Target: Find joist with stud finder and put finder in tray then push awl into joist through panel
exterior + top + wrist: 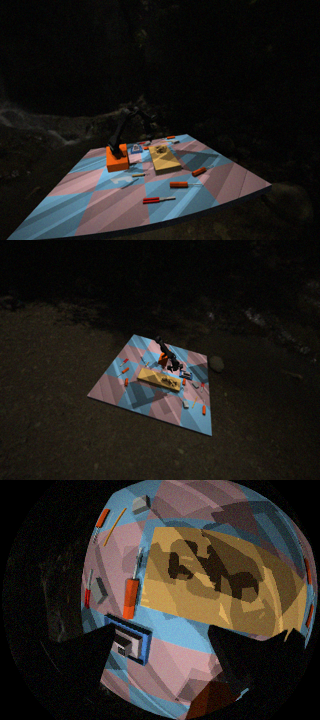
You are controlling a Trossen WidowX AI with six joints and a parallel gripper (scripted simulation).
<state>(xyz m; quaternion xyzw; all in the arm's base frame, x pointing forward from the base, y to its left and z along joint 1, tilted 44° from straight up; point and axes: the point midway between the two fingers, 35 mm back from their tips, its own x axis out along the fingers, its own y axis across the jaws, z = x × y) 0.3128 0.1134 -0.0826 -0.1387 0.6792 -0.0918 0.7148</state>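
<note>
My gripper tip is now 39 cm to the left of the awl, 14 cm above it and 13 cm past it. The rest, counted from my gripper tip: blue tray (16 cm to the left, 14 cm below, 14 cm behind); stud finder (15 cm to the left, 14 cm behind, 10 cm below).
</note>
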